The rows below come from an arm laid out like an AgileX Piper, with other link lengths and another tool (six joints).
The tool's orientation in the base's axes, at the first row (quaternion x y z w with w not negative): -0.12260 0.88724 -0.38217 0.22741
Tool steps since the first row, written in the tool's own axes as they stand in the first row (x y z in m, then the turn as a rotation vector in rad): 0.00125 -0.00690 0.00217 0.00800 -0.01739 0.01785; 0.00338 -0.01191 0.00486 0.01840 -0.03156 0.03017; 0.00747 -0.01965 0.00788 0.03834 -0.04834 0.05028; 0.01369 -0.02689 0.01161 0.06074 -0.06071 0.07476; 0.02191 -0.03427 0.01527 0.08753 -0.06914 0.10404; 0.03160 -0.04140 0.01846 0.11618 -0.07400 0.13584; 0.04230 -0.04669 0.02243 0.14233 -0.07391 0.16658; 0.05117 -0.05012 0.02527 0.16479 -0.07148 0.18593
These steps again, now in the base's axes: 0.00030 -0.00652 0.00337 0.00270 -0.02603 -0.00051; 0.00001 -0.01242 0.00476 0.00044 -0.04737 -0.00077; -0.00170 -0.02115 0.00734 -0.00611 -0.07907 -0.00679; -0.00491 -0.03081 0.00848 -0.01280 -0.11145 -0.01945; -0.00989 -0.04131 0.00913 -0.02109 -0.14588 -0.03926; -0.01639 -0.05192 0.00944 -0.02989 -0.18018 -0.06380; -0.02346 -0.06216 0.00760 -0.03727 -0.20948 -0.09054; -0.02958 -0.06973 0.00566 -0.04721 -0.22867 -0.11098
